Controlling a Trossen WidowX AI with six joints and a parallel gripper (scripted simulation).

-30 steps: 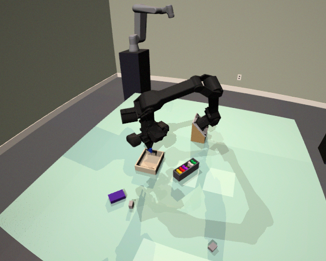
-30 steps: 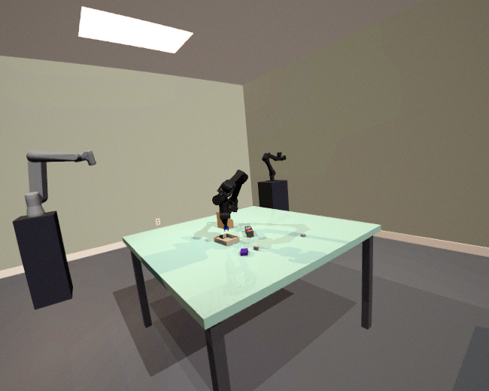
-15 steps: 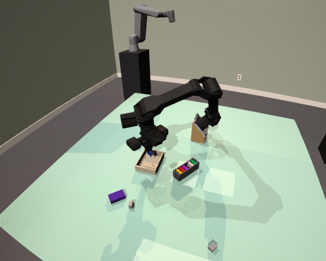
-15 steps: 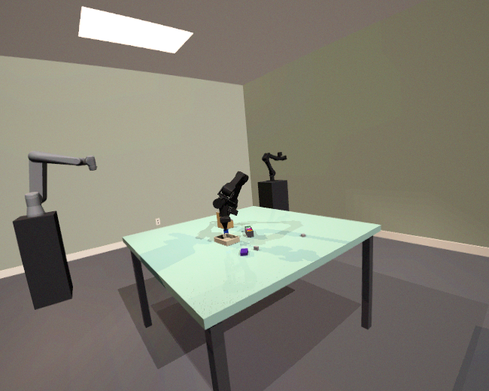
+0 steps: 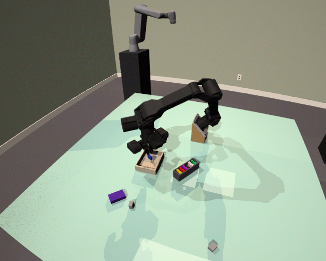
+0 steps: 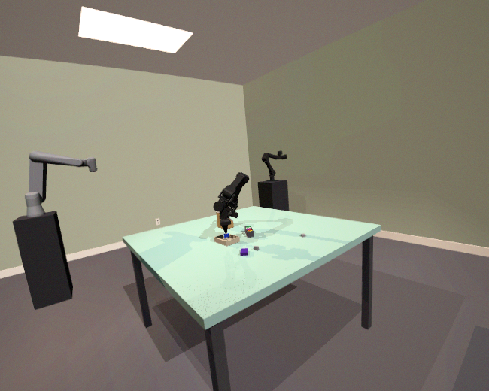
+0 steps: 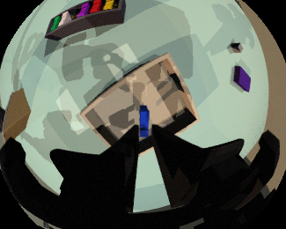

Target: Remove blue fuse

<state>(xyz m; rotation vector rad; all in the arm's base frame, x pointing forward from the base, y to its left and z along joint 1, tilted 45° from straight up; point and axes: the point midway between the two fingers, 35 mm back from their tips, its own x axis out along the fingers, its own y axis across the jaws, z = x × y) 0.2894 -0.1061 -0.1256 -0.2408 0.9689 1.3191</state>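
Now: gripper tip 20 mm above the blue fuse. From my gripper tip the other things lie so: tan tray: 50 mm below.
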